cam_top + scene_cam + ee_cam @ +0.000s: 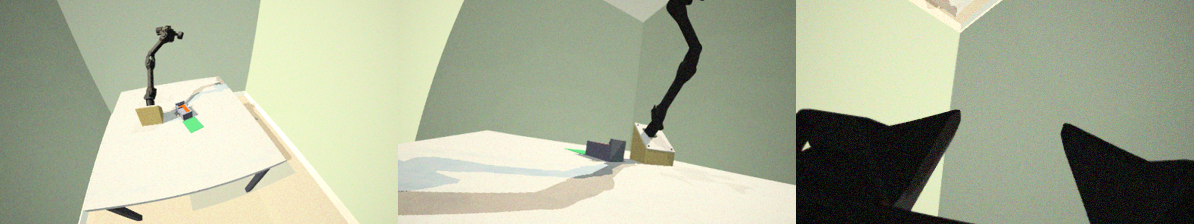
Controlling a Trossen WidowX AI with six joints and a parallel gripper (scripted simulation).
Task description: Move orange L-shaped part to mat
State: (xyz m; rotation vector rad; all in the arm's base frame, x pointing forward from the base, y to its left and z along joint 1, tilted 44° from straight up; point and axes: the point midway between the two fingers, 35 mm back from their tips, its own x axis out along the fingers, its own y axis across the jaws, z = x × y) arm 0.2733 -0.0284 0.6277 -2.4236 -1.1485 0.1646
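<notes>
Right now my gripper tip is 520 mm above the orange L-shaped part, 430 mm to the left of it and 100 mm past it. From my gripper tip the other things lie so: green mat 590 mm to the right, 580 mm below, 70 mm behind.
</notes>
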